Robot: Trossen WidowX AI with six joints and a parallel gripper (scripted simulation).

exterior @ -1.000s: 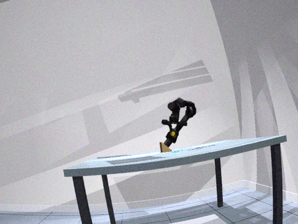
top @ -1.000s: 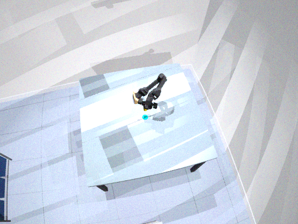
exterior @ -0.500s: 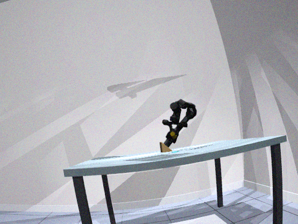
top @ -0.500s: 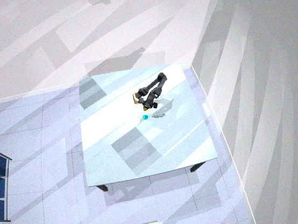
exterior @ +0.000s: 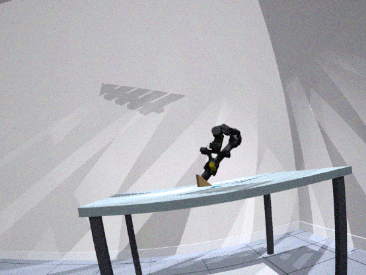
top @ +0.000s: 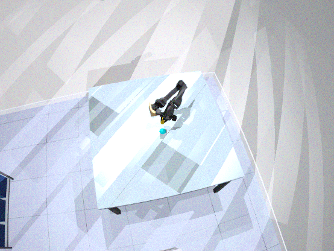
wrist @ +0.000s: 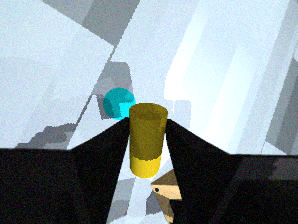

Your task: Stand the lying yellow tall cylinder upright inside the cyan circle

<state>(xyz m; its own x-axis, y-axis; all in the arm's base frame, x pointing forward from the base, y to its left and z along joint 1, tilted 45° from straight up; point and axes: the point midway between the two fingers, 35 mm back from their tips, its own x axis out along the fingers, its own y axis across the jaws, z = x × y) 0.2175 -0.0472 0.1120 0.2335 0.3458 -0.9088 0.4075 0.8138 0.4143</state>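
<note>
The cyan circle lies 13 cm below my gripper tip and 2 cm ahead of it. Round my gripper tip: yellow cylinder 2 cm behind, 1 cm to the left, 1 cm below.
</note>
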